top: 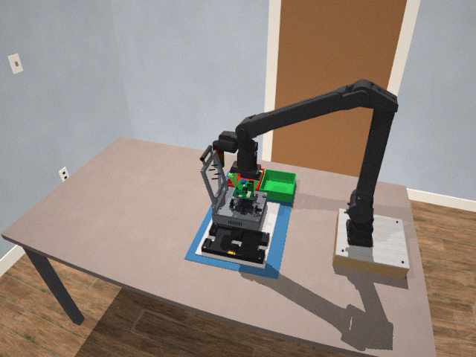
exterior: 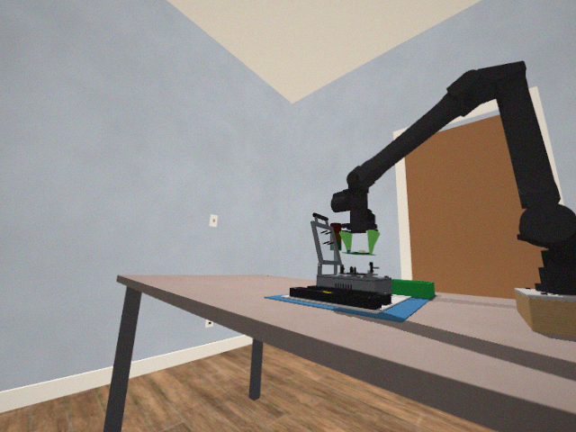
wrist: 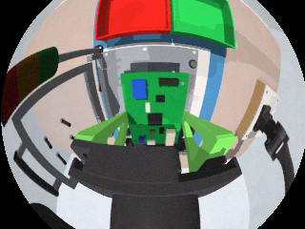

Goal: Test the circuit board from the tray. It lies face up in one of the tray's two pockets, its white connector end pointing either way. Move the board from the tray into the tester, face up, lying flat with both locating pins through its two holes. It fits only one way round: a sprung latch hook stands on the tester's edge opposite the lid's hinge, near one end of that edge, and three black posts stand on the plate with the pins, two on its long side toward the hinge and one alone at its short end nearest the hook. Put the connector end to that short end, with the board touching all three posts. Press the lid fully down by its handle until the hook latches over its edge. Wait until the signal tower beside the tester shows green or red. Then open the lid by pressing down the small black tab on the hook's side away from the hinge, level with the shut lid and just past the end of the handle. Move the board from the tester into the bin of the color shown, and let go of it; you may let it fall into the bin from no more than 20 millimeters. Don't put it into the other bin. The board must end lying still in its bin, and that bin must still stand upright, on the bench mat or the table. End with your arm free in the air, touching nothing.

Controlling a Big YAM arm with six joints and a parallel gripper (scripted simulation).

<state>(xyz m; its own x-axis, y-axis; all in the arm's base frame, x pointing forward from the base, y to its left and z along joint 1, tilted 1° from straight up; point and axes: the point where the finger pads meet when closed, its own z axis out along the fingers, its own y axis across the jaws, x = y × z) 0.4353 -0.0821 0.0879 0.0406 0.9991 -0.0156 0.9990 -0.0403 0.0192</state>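
Now: the tester plate 10 mm ahead of my hand, 10 mm to the left of it and 70 mm below it. Round my hand: red bin (40 mm ahead, 200 mm to the right, 120 mm below); then green circuit board (right at my hand); then tester lid (120 mm ahead, 50 mm above).
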